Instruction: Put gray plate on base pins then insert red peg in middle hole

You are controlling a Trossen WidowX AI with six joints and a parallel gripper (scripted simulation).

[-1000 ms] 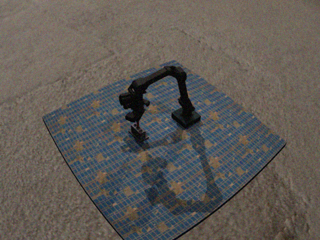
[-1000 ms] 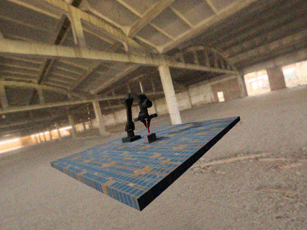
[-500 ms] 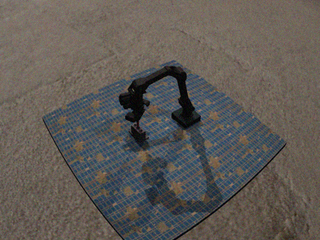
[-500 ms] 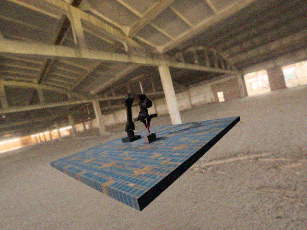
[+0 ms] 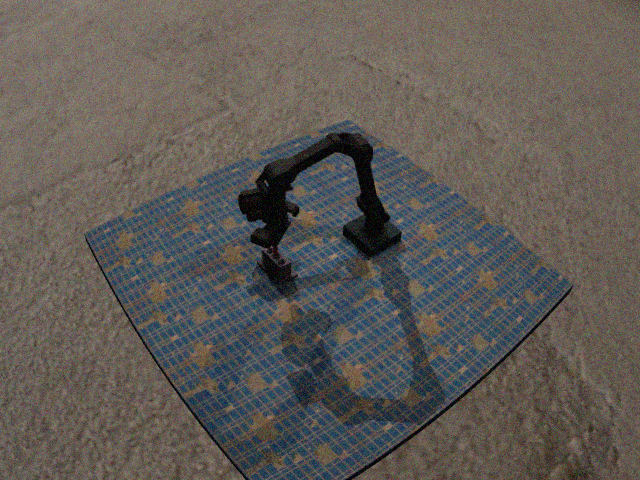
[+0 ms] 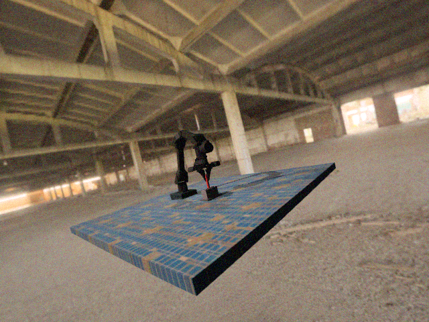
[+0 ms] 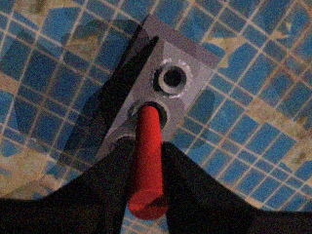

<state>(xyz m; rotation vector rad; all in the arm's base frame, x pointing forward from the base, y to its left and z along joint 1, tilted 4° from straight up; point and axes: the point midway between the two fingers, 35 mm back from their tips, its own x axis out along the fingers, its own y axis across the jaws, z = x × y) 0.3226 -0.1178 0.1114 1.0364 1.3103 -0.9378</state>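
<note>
My gripper tip is 60 mm above the gray plate. The rest, counted from my gripper tip: pin base: 90 mm below; then red peg: right at my gripper tip.
</note>
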